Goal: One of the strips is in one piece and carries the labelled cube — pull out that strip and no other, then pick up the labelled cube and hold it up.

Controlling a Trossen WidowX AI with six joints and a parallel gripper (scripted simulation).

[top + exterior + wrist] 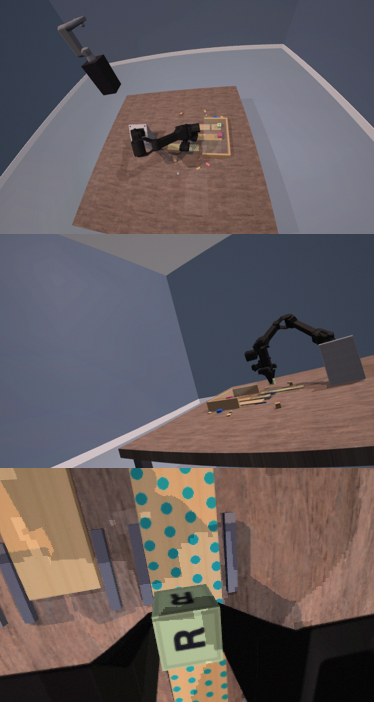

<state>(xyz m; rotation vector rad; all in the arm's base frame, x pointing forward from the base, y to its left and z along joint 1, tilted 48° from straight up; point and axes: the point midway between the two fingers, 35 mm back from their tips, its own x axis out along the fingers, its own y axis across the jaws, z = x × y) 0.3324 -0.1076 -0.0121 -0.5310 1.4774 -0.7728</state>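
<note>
Right now my gripper tip is 4 cm past the strip and 5 cm above it.
</note>
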